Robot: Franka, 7 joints.
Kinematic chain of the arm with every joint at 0, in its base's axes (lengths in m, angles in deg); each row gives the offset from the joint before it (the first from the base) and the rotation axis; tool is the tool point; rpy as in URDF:
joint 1: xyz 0 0 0.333 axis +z
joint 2: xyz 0 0 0 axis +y
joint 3: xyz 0 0 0.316 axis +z
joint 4: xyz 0.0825 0 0 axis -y
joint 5: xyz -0.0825 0 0.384 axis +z
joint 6: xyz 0 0 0 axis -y
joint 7: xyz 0.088 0 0 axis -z
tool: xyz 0 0 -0.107 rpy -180 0 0
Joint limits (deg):
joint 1: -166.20..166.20
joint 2: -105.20..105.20
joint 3: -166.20..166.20
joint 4: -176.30..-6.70
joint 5: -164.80..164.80
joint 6: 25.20..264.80
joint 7: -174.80..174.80
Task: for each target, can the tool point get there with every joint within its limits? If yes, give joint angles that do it. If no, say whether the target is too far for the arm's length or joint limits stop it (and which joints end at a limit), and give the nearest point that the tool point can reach.
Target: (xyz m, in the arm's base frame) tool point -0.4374 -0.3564 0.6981
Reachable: yes | joints -28.82 -36.05 -71.52 -93.93 -112.02 65.39 92.44
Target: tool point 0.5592 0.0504 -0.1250
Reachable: yes | joints 29.72 86.92 -37.65 -80.53 -84.13 194.39 -50.09
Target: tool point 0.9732 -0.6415 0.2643
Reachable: no: too far | nearest point 0.7150 -0.4713 0.2825 | short by 0.310 m
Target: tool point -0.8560 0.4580 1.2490
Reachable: no: too far | nearest point -0.5502 0.2944 0.9217 | short by 0.477 m
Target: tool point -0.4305 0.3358 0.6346
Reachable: yes | joints 42.90 21.39 99.06 -108.98 -84.28 189.24 110.89
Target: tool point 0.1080 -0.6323 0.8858
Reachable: yes | joints 115.78 -40.58 105.21 -26.30 -58.33 170.05 -67.02
